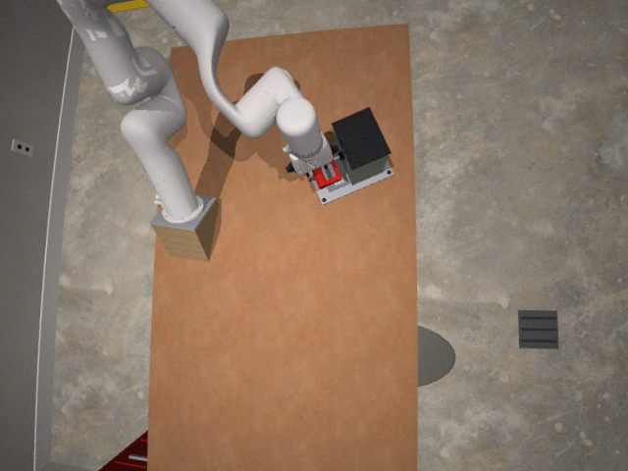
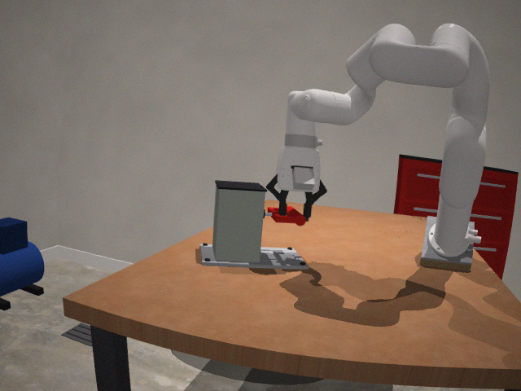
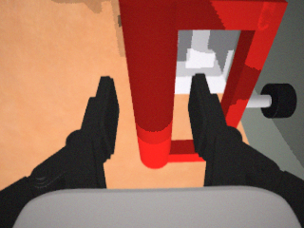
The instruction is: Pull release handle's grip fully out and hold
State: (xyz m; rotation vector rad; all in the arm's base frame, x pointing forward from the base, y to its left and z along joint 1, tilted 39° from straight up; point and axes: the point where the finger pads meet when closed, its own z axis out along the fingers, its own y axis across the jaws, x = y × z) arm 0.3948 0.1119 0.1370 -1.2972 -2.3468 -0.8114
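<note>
Now: hand 50 mm short of the release handle grip, 30 mm to the right of it and 10 mm above it. Also, from my hand: grey base plate 80 mm ahead, 50 mm to the left, 110 mm below.
</note>
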